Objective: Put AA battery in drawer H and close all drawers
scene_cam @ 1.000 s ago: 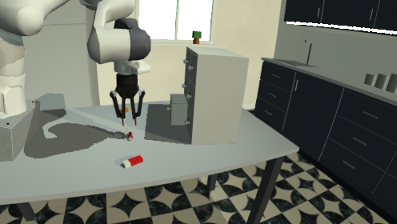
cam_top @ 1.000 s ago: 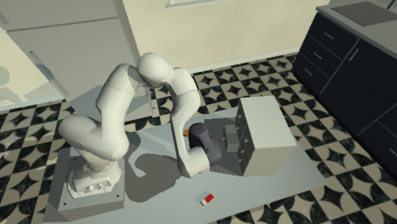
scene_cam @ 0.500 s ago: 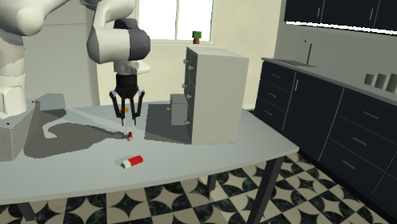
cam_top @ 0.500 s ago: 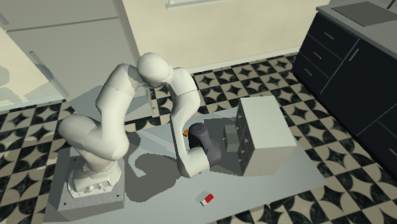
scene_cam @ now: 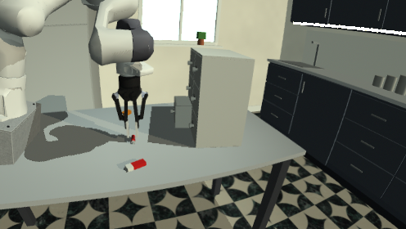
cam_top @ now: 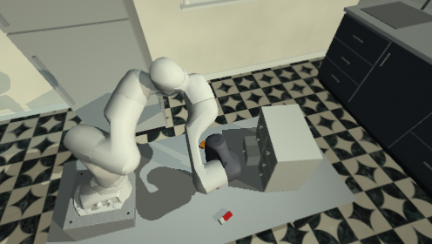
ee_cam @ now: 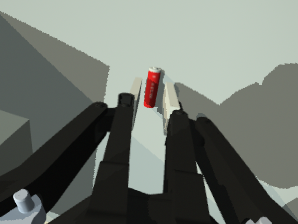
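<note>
Now: hand 5 cm above the AA battery. From my hand the other things lie so: drawer marked H (29 cm ahead, 6 cm to the left, 2 cm below); then red-and-white block (4 cm behind, 16 cm to the right, 5 cm below); then orange piece (3 cm ahead, 26 cm to the left, 5 cm below).
</note>
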